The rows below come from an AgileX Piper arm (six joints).
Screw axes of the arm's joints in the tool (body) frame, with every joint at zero. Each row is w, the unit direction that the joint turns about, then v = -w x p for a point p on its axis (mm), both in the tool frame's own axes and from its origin. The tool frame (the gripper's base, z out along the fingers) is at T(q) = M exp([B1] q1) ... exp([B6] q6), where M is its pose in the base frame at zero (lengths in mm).
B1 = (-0.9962, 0, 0.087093, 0.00, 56.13, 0.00)
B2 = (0, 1, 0, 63.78, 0.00, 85.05)
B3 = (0, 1, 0, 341.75, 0.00, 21.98)
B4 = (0, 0, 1, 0.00, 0.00, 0.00)
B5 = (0, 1, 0, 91.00, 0.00, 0.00)
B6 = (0, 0, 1, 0.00, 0.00, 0.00)
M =
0.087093 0 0.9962 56.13
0 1 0 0.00
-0.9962 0 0.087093 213.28
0 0 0 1
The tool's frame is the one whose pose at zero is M.
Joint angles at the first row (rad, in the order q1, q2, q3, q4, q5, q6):
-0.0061 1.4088 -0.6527 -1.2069 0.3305 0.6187
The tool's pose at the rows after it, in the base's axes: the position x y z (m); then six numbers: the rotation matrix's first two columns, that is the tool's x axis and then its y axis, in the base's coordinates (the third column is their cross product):
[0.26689, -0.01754, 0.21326, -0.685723, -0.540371, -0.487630, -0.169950, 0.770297, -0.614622]
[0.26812, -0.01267, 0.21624, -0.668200, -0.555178, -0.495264, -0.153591, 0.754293, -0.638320]
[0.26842, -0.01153, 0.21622, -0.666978, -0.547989, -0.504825, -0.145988, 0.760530, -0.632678]
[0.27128, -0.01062, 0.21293, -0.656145, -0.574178, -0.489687, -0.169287, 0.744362, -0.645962]
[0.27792, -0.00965, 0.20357, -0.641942, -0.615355, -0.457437, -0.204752, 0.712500, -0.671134]
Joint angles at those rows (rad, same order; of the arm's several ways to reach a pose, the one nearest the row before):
0.0654 1.4088 -0.6527 -1.4102 0.3997 0.8317
0.0949 1.4079 -0.6527 -1.4889 0.4327 0.9118
0.0995 1.4089 -0.6527 -1.4965 0.4338 0.9331
0.0995 1.4258 -0.6527 -1.5437 0.4252 0.9520
0.0995 1.4716 -0.6527 -1.6558 0.4229 1.0191

